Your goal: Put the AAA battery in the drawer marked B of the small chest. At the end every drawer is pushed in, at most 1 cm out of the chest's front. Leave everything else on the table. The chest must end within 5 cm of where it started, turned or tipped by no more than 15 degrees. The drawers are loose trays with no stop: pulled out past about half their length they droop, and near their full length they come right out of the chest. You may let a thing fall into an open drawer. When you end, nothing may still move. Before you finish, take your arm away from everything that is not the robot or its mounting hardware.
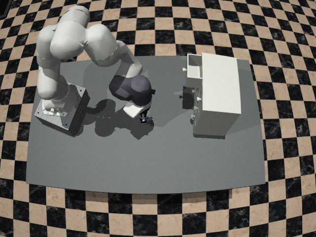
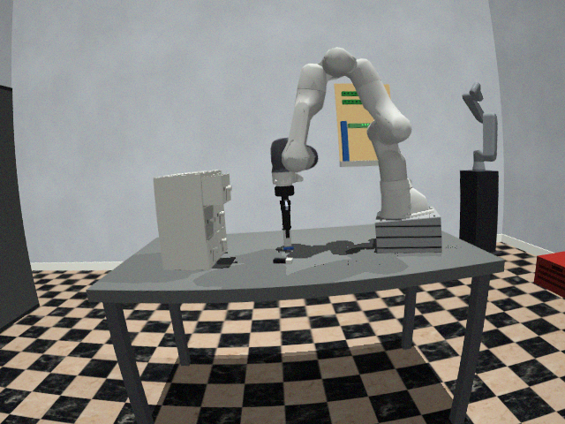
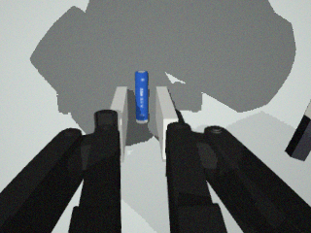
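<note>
My hand is 50 mm above the blue AAA battery. From my hand the other things lie so: black-and-white block (170 mm to the left, 40 mm below, 40 mm ahead); drawer (300 mm ahead, 200 mm above, 120 mm to the left).
</note>
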